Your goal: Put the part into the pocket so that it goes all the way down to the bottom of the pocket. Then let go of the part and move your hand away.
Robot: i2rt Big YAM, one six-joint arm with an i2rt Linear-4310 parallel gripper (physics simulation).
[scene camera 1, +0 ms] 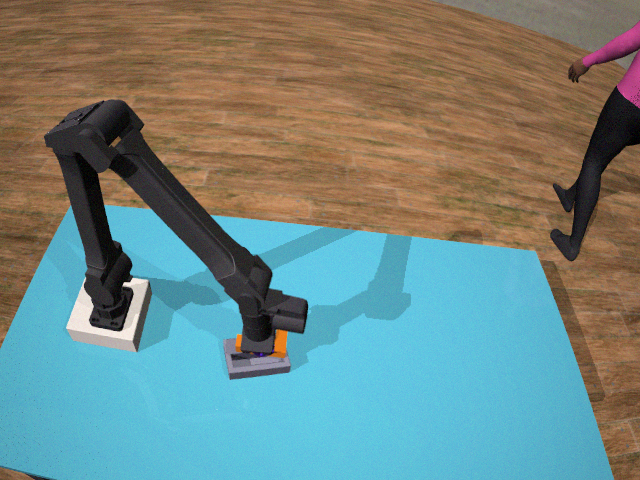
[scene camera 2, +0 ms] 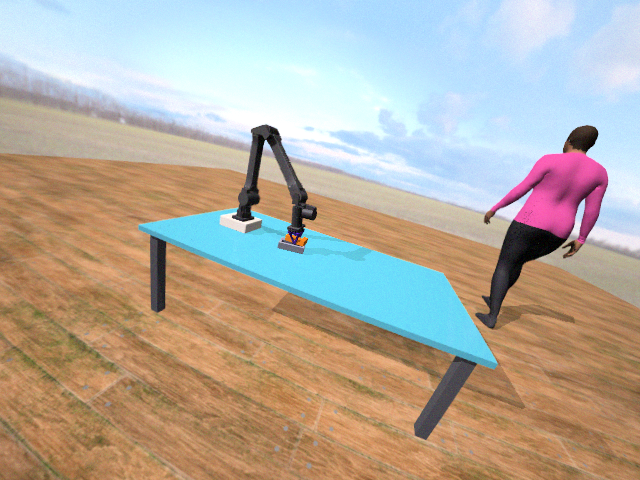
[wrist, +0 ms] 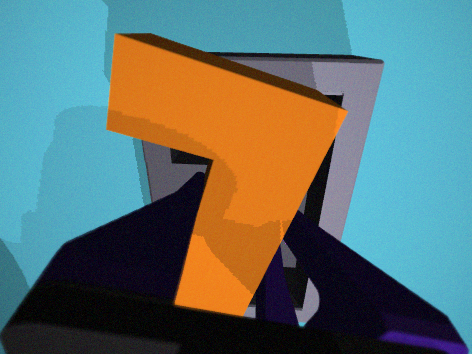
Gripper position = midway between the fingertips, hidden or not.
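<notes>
The orange L-shaped part [wrist: 265, 136] still rests on a grey pocket block [scene camera 1: 240, 365], and in the wrist view I see the grey pocket block [wrist: 352, 82] as well. The orange L-shaped part is gripped by my gripper [scene camera 1: 261, 349], and the wrist view also shows me my gripper [wrist: 233, 192].
</notes>
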